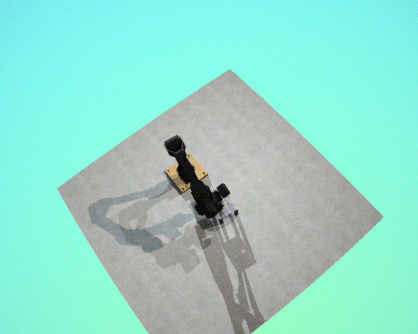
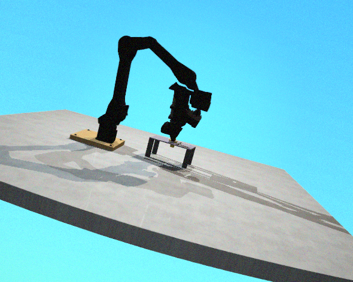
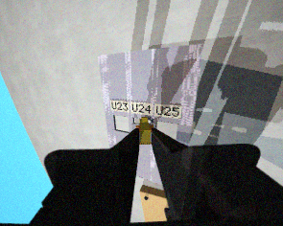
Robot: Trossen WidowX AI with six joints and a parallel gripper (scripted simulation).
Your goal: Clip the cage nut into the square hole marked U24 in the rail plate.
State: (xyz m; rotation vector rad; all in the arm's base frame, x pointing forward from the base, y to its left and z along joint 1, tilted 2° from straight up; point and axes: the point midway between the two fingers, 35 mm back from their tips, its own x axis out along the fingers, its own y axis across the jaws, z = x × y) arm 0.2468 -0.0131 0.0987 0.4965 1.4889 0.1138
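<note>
The cage nut is 10 mm below my gripper tip.
</note>
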